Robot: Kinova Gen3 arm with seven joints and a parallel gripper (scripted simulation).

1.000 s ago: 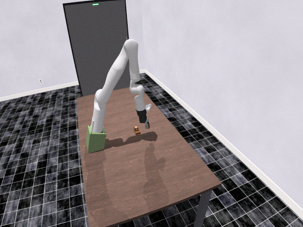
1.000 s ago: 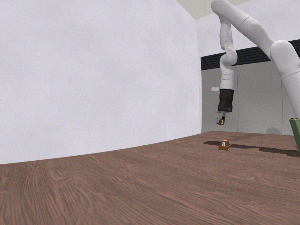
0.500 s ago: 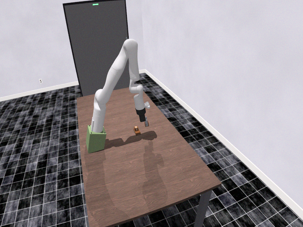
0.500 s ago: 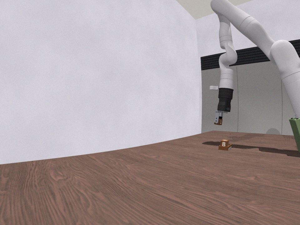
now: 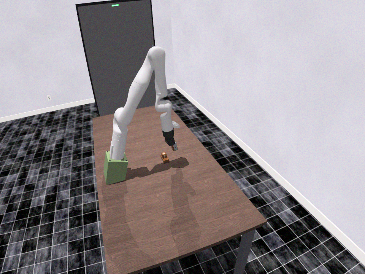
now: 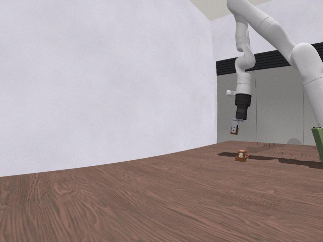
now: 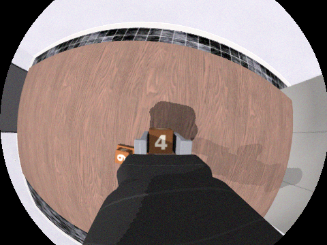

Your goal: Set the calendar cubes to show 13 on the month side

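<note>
Right now my hand is 120 mm above the calendar tray, 70 mm past it and 60 mm to the right of it. Also, from my hand: brown number cube 10 mm below.
</note>
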